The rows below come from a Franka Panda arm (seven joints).
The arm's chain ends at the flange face. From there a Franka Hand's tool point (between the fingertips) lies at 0.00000 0.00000 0.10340 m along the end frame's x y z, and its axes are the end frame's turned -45 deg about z.
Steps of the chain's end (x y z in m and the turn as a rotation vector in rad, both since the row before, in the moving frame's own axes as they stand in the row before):
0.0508, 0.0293, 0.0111, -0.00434, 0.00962, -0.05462
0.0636, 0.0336, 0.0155, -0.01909, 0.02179, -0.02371
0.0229, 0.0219, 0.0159, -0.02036, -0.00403, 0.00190
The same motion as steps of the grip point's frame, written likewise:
0.0156, 0.0576, 0.0111, -0.00987, 0.00373, -0.05462
0.0214, 0.0717, 0.0155, -0.02891, 0.00191, -0.02371
-0.0011, 0.0329, 0.0159, -0.01155, -0.01725, 0.00190

